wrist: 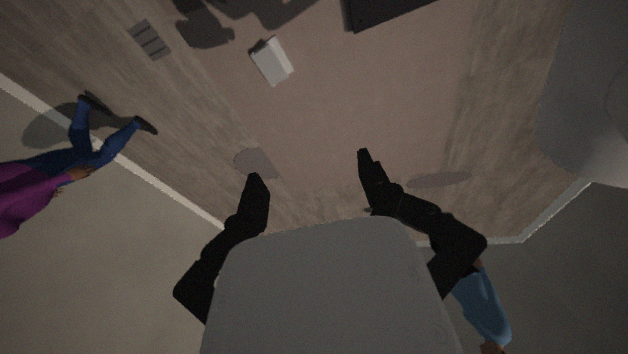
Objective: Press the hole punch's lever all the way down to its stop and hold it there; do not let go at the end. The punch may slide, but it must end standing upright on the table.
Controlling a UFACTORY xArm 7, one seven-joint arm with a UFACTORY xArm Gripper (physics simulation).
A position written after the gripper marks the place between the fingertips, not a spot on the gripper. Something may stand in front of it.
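A hole punch (270,58) is visible, as is the gripper (309,172).
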